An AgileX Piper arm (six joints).
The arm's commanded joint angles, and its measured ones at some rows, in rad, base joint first. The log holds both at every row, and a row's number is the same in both.
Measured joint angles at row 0: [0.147 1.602 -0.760 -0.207 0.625 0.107]
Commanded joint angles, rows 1 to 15: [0.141 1.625 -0.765 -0.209 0.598 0.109]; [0.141 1.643 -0.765 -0.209 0.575 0.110]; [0.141 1.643 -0.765 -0.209 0.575 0.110]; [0.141 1.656 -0.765 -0.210 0.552 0.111]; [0.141 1.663 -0.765 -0.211 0.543 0.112]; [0.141 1.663 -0.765 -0.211 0.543 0.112]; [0.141 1.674 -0.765 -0.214 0.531 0.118]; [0.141 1.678 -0.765 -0.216 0.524 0.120]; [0.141 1.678 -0.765 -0.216 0.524 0.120]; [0.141 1.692 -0.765 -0.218 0.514 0.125]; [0.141 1.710 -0.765 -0.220 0.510 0.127]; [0.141 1.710 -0.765 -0.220 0.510 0.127]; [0.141 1.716 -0.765 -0.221 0.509 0.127]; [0.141 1.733 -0.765 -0.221 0.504 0.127]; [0.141 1.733 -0.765 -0.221 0.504 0.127]
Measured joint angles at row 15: [0.147 1.713 -0.760 -0.207 0.515 0.114]
